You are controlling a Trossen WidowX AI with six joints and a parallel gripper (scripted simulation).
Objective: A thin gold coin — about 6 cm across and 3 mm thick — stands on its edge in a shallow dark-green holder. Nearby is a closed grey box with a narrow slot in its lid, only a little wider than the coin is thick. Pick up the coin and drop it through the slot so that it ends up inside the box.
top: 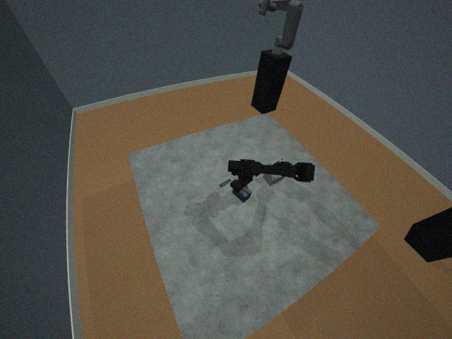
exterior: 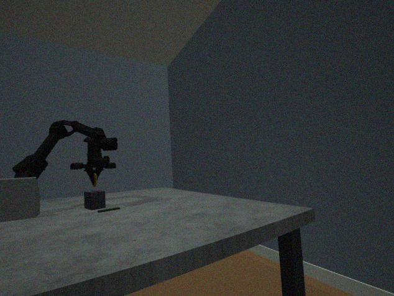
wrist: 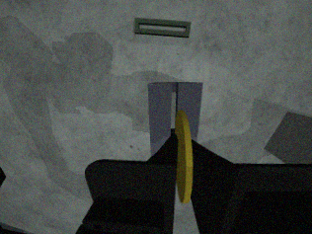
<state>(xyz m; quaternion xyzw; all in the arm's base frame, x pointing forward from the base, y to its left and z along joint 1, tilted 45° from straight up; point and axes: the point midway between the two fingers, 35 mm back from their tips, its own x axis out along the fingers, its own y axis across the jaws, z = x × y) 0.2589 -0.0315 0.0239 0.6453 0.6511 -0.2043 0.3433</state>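
Right now the gold coin is 2 cm above my gripper tip.
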